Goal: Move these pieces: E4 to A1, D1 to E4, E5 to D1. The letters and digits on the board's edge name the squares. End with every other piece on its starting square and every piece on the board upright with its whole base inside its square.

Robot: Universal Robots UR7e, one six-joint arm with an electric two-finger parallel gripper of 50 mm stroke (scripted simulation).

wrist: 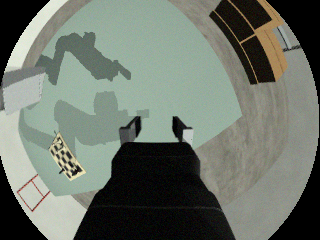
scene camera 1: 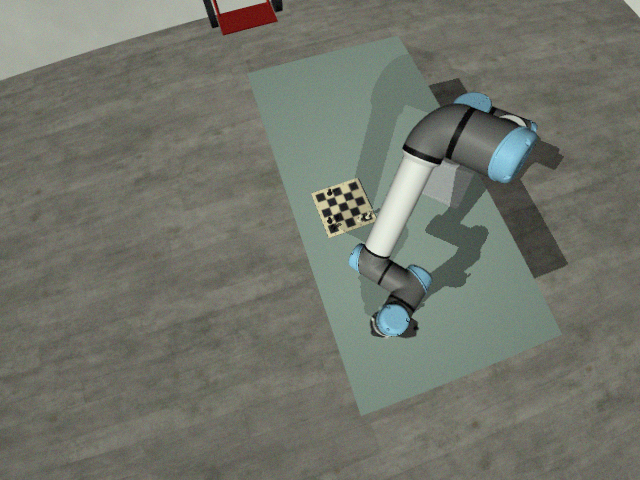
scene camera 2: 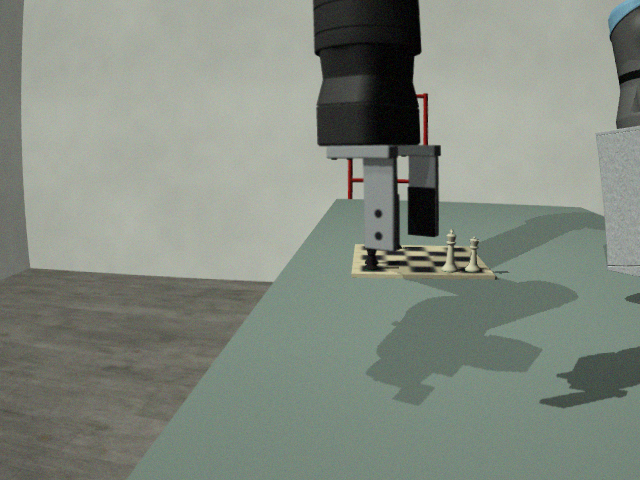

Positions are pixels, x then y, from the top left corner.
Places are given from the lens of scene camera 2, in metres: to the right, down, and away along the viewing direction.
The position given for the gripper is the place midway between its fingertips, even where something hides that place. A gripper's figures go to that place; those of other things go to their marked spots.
gripper point(scene camera 2: 404, 241): 0.06, 0.00, 0.36
chessboard point(scene camera 2: 412, 261): 0.15, 0.04, 0.87
